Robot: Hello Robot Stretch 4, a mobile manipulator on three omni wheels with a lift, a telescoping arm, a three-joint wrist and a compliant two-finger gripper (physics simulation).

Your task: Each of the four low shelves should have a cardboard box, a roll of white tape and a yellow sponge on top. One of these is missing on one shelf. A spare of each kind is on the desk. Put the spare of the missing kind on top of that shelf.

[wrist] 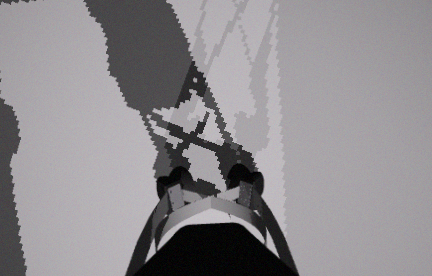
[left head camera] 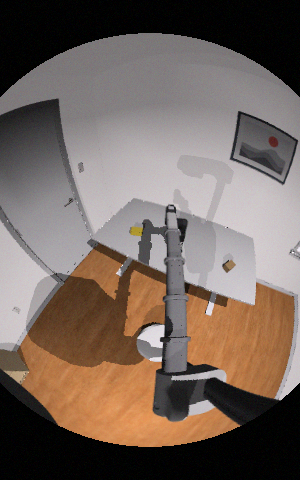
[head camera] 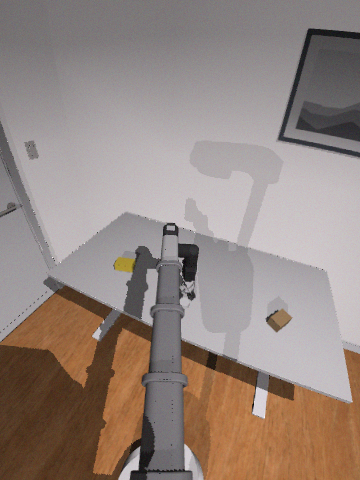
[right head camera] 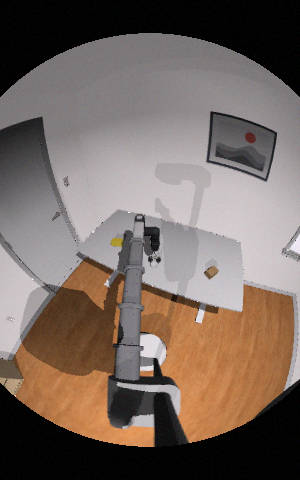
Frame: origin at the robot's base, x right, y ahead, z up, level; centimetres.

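Seen in the pictures: gripper, fingertip midpoint: (wrist: 209,181) (head camera: 185,298) (right head camera: 154,261); robot's base at its link origin: (left head camera: 156,341) (right head camera: 145,350).
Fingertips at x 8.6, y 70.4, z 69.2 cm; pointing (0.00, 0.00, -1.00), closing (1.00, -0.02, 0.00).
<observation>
Pixels of each thing's top centre, then the offset from my fingertips to it. "*": a spot on its surface instead. Level surfaces: height alone.
- tape at its top centre: (wrist: 204,227) (head camera: 184,301) (right head camera: 153,263) dx -0.7, dy -3.7, dz +2.4 cm
- desk at its surface level: dz +0.0 cm
- yellow sponge at its top centre: (head camera: 124,261) (left head camera: 136,229) (right head camera: 116,239) dx -33.7, dy +19.8, dz +4.5 cm
- cardboard box at its top centre: (head camera: 281,317) (right head camera: 212,270) (left head camera: 230,264) dx +43.6, dy -13.9, dz +5.0 cm
- door at a spot on its surface: (left head camera: 35,170) (right head camera: 23,186) * dx -126.2, dy +27.3, dz +70.6 cm
The white roll of tape (head camera: 186,302) (right head camera: 154,264) is on the desk (head camera: 300,290) (left head camera: 242,255) (right head camera: 227,255) (wrist: 350,150), near its middle. My gripper (head camera: 187,295) (right head camera: 154,259) (wrist: 209,181) points down over it, low at the desk top. Its fingers stand close together and are shut on the roll, which is mostly hidden behind the fingers in the wrist view. The yellow sponge (head camera: 125,264) (left head camera: 136,231) (right head camera: 117,242) lies left of the arm. The cardboard box (head camera: 279,320) (left head camera: 229,266) (right head camera: 211,272) stands on the right part of the desk. The low shelves cannot be made out clearly.
My telescoping arm (head camera: 166,345) (left head camera: 175,310) (right head camera: 130,310) reaches over the desk's front edge. A wall stands behind the desk, with a framed picture (head camera: 325,90) (left head camera: 264,147) (right head camera: 241,145). A door (left head camera: 35,170) (right head camera: 25,185) is at the left. A brown boxy thing (left head camera: 12,372) (right head camera: 9,377) shows at the lower left.
</observation>
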